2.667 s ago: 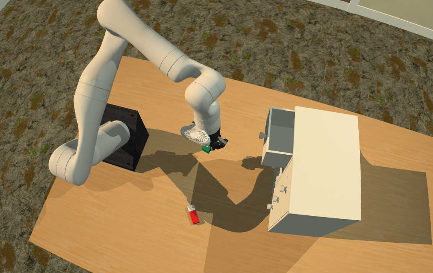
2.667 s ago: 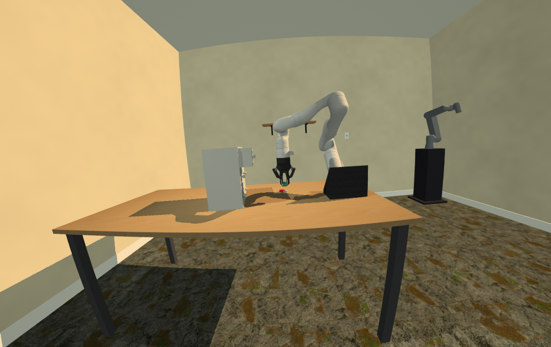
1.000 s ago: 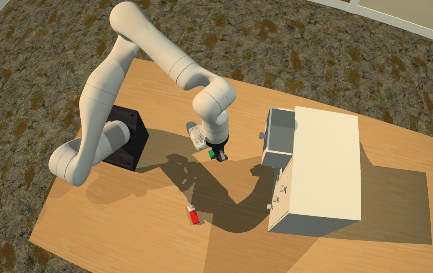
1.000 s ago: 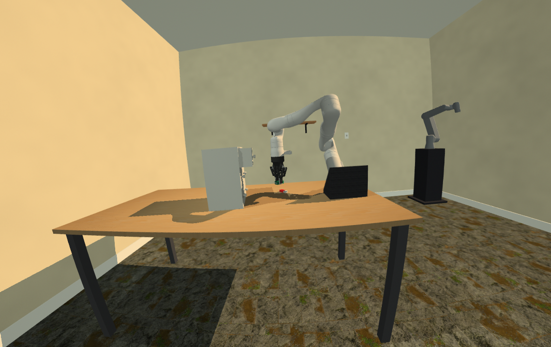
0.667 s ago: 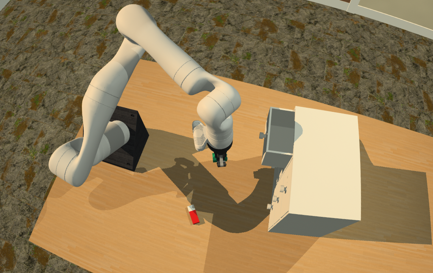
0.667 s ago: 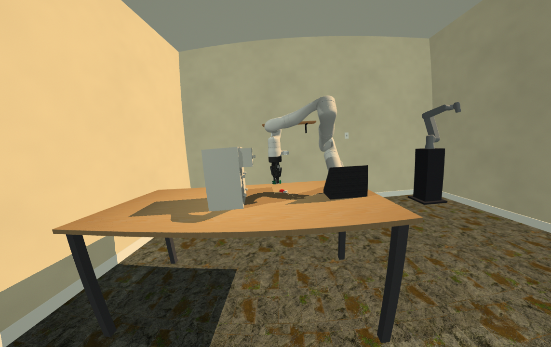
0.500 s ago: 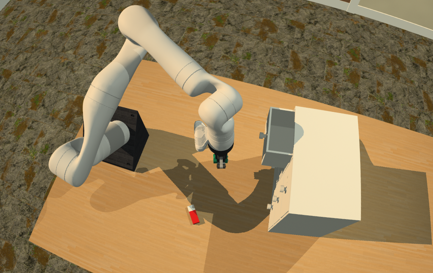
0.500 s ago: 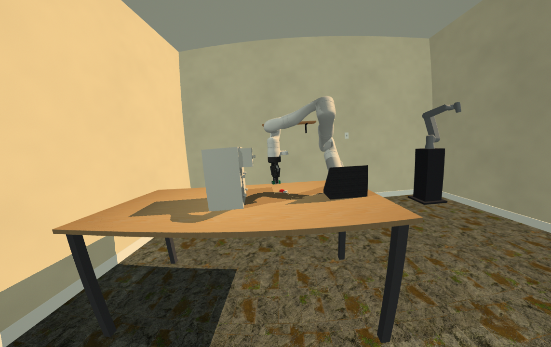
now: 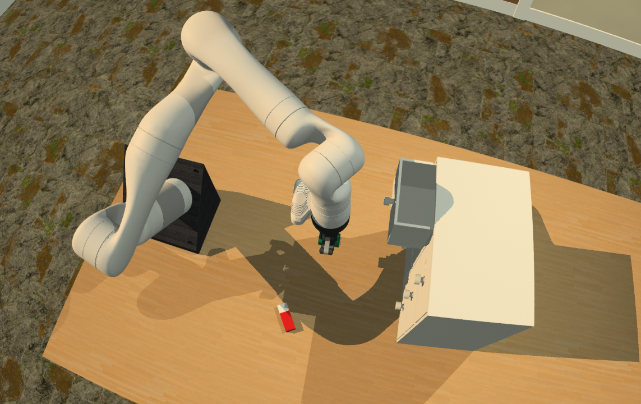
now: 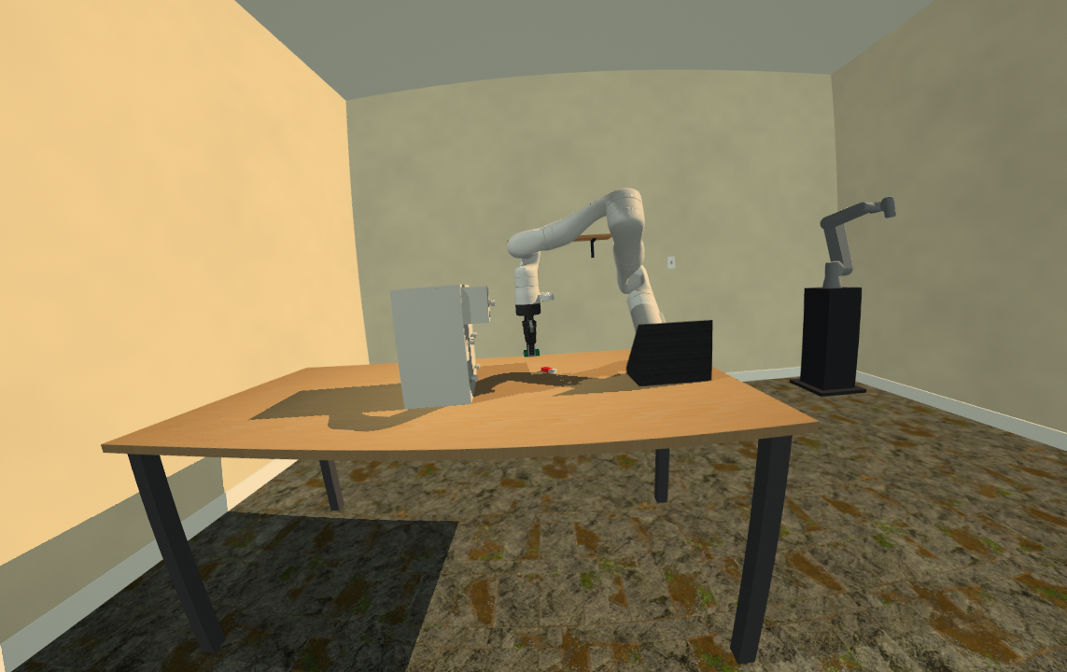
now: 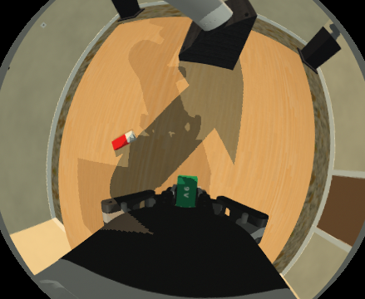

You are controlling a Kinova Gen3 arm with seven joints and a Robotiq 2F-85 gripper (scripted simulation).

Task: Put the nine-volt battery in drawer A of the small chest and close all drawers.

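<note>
Now: the drawer 190 mm ahead of my hand, 130 mm above it and 70 mm to the left of it. From my hand the other things lie so: green nine-volt battery (10 mm below, 10 mm ahead).
</note>
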